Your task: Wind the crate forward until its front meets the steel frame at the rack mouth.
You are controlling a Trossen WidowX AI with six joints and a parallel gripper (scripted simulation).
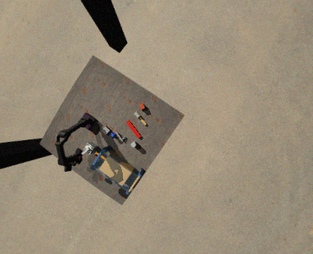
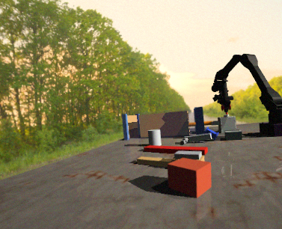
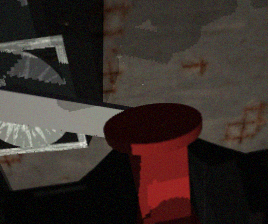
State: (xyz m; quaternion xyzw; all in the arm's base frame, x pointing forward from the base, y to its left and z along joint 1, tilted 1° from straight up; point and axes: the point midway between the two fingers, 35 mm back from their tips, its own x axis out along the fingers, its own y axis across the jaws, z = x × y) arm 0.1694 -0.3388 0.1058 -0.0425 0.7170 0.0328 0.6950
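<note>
The winch lies 10 mm ahead of my gripper tip, 90 mm to the left of it and 80 mm below it. The rest, counted from my gripper tip: winch handle with red grip 10 mm ahead, 40 mm to the left, 10 mm below; then dark block 50 mm ahead, 360 mm to the left, 100 mm below; then red knob 20 mm above.
</note>
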